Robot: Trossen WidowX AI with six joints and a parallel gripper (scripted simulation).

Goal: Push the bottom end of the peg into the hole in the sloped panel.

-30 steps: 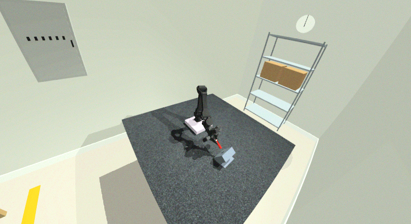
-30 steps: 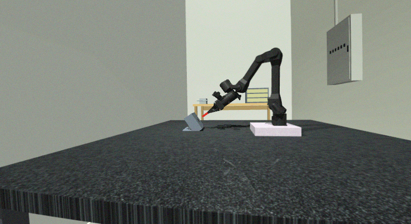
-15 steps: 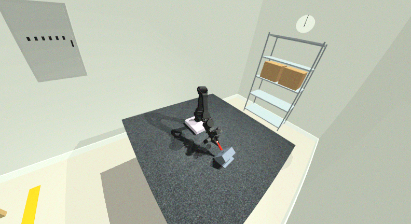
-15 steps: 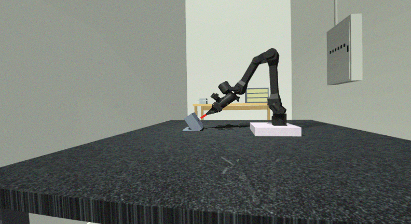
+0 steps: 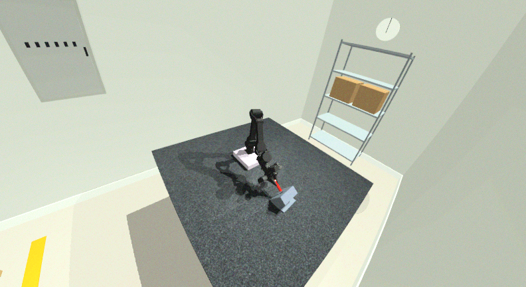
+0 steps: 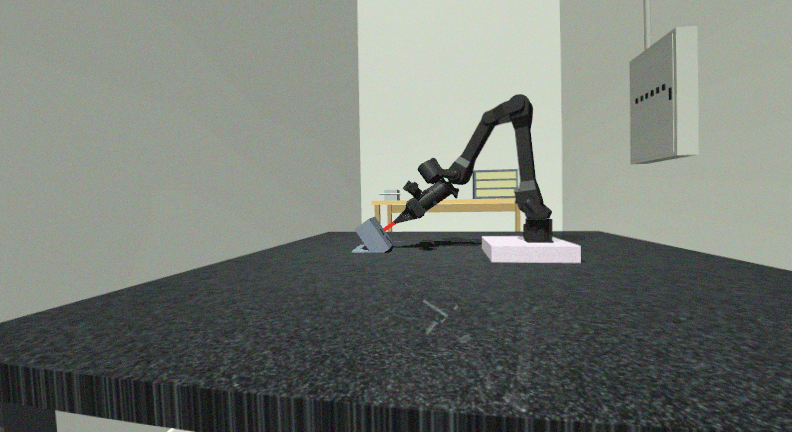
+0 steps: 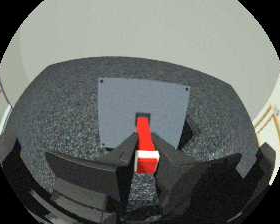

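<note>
Now: gripper tip 60 mm short of the sloped grey panel, 40 mm above it and 10 mm to the right of it. From my gripper tip the other things lie so: red peg 10 mm behind, 10 mm above.
</note>
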